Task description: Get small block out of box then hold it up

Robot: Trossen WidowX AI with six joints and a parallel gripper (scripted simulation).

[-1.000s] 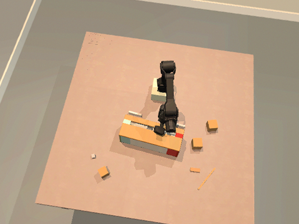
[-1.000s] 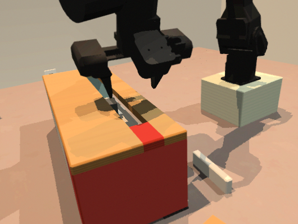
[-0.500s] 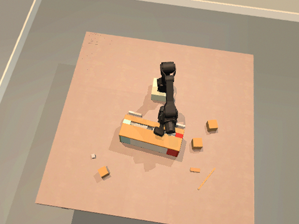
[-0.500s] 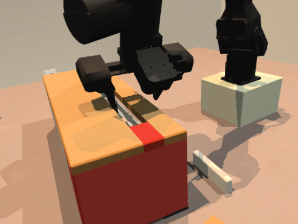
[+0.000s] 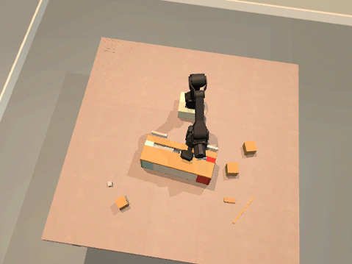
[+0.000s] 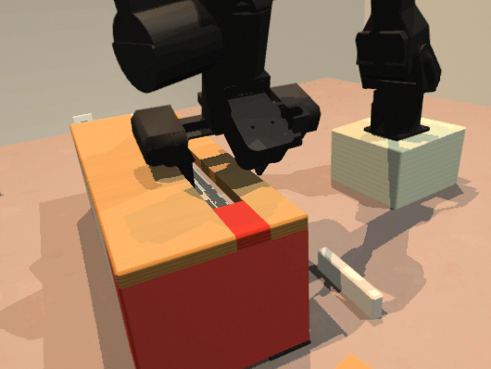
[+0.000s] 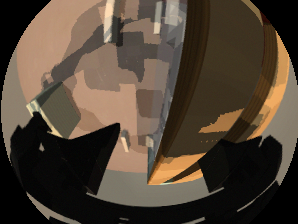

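The grey block is 40 mm to the right of my gripper tip and 40 mm ahead of it. Also, from my gripper tip: thin stick (370 mm to the left, 260 mm ahead, 80 mm below); flat orange piece (290 mm to the left, 220 mm ahead, 80 mm below); box (30 mm ahead, 20 mm to the right, 20 mm below).
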